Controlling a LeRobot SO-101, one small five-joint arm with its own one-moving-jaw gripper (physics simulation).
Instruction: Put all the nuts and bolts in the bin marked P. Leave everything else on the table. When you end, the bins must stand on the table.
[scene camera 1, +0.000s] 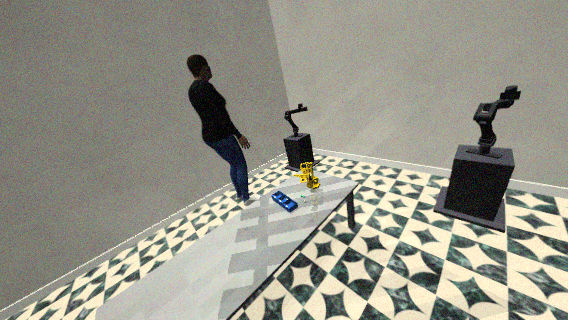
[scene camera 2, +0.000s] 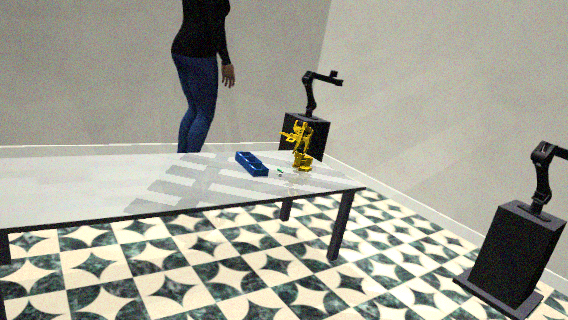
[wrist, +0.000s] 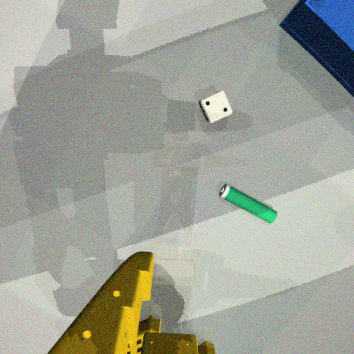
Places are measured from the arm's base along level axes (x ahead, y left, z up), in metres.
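Where they show: hand at its tool point: (scene camera 1: 306, 185) (scene camera 2: 292, 153) (wrist: 151, 269); arm's base at its link origin: (scene camera 1: 312, 187) (scene camera 2: 298, 168) (wrist: 168, 347).
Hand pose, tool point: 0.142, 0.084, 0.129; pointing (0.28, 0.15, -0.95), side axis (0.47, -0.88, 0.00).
Things, the pixels of their centre, and the offset from my tool point, as dx, dy, dz. Level surfaces: height alone.
- white die at the middle of its body: (wrist: 214, 106) +0.053, -0.003, -0.120
- green battery at the middle of its body: (wrist: 247, 203) (scene camera 2: 280, 170) +0.009, -0.060, -0.123
- table at its surface level: dz -0.129
The blue row of bins (scene camera 1: 282, 204) (scene camera 2: 260, 173) stands on the table; its corner wall (wrist: 322, 52) shows at the upper right of the wrist view. The letters on the bins cannot be read and their contents are too small to tell. No nuts or bolts can be made out on the table. My yellow gripper (scene camera 1: 298, 175) (scene camera 2: 284, 134) is raised above the table, beside the bins. In the wrist view one notched jaw (wrist: 131, 295) shows at the lower left; the moving jaw is swung out of the picture. The gripper is fully open and empty.
A white die (wrist: 216, 106) and a green battery (wrist: 250, 204) (scene camera 2: 280, 171) lie apart on the table (scene camera 2: 100, 185) between the bins and the arm's base. A person (scene camera 1: 212, 110) (scene camera 2: 197, 75) stands behind the table. Two black arms on pedestals (scene camera 1: 480, 185) (scene camera 1: 298, 150) stand beyond it.
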